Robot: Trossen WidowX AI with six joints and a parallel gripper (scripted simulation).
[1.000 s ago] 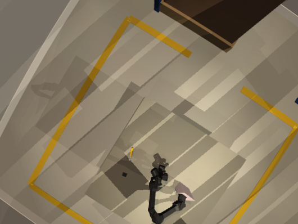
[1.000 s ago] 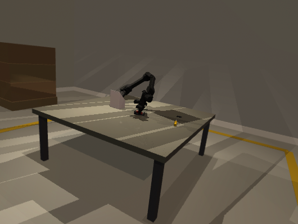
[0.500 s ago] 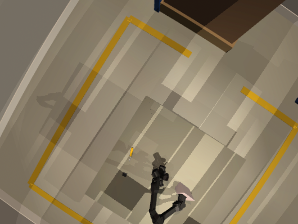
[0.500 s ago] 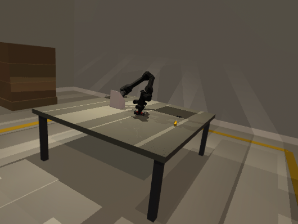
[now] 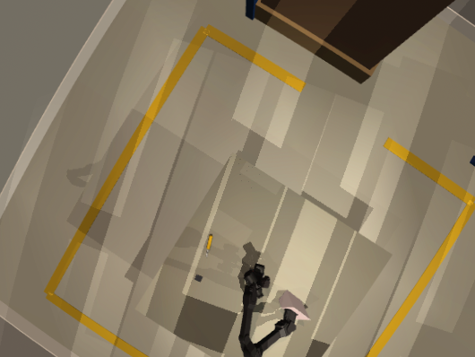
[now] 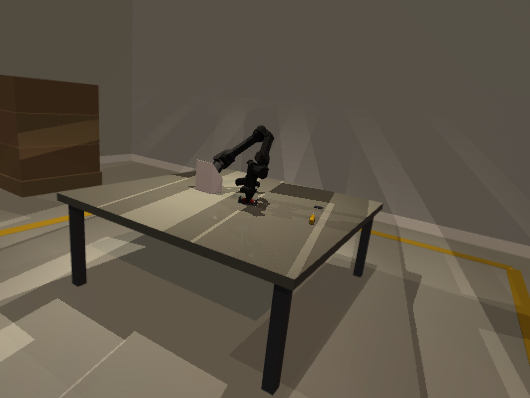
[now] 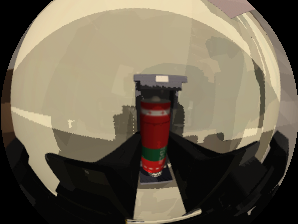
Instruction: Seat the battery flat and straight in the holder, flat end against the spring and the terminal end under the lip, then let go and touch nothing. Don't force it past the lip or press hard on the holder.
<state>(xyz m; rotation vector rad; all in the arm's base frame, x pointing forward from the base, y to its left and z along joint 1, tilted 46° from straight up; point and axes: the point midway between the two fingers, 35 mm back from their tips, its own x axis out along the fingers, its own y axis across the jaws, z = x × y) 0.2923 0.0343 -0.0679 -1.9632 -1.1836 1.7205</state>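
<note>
Now: gripper tip 10 mm below the battery. Also, from my gripper tip: small dark block (280 mm ahead, 280 mm to the left, 10 mm below); yellow pen-like object (360 mm ahead, 60 mm to the left).
</note>
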